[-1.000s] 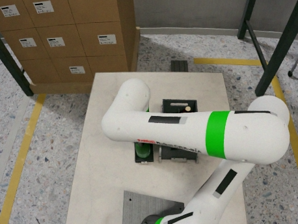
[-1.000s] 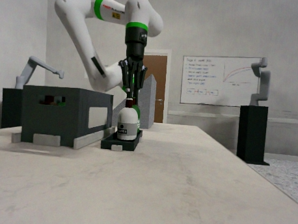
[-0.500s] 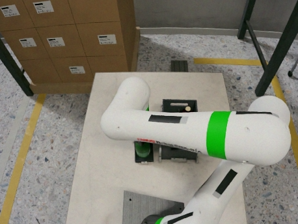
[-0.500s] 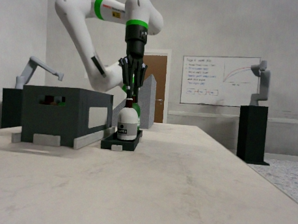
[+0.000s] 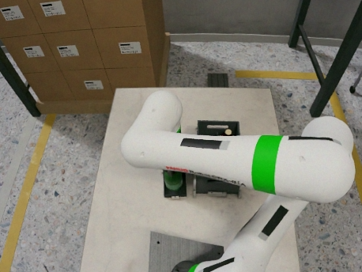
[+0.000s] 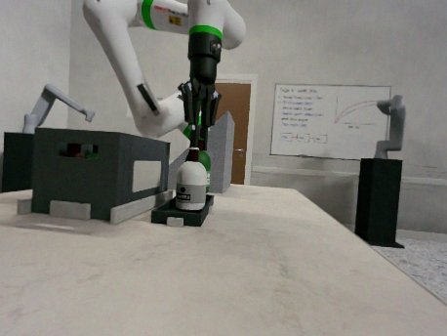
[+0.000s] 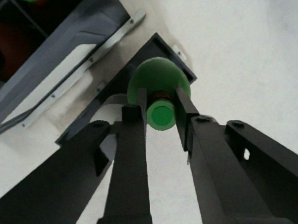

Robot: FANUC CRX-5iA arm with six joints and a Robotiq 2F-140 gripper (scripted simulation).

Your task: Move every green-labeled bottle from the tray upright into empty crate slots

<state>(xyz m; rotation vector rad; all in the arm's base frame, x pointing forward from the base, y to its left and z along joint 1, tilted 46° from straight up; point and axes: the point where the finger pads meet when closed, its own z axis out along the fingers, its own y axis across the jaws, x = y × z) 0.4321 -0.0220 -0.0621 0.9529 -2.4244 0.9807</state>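
Now: the white-labeled bottle 9 cm ahead of my hand and 11 cm below it. Round my hand: dark crate: 9 cm ahead, 20 cm to the right, 11 cm below; then dark tray: 9 cm ahead, 18 cm below.
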